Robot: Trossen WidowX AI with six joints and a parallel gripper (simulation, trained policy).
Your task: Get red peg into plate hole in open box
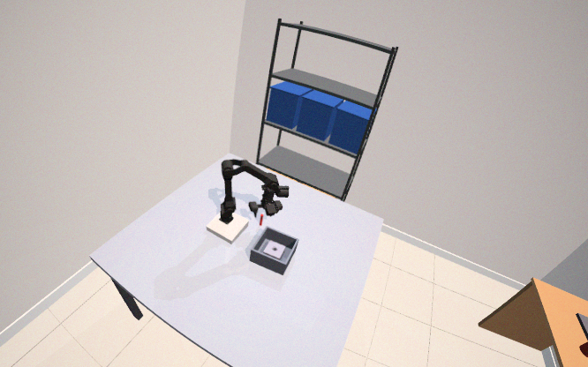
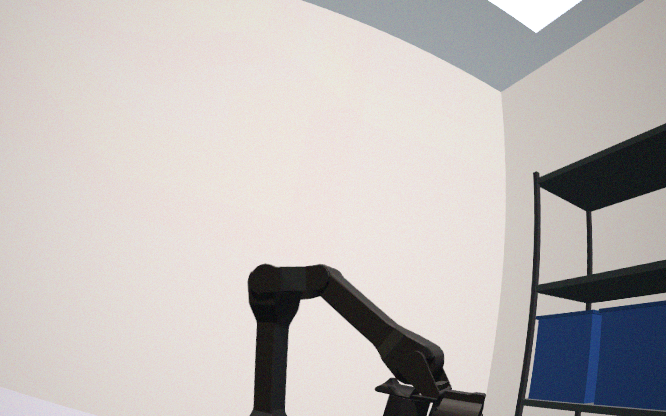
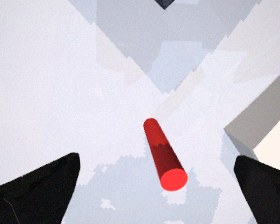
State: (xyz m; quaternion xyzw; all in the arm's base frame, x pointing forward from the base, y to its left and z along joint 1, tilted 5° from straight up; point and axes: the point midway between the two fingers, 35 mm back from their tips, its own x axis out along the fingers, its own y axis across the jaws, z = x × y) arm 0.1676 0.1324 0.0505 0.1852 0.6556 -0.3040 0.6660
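The red peg lies 3 cm below my gripper tip and 1 cm behind it. The rest, counted from my gripper tip: pale plate (17 cm ahead, 16 cm to the right, 2 cm below); then grey box (17 cm ahead, 16 cm to the right, 4 cm below).
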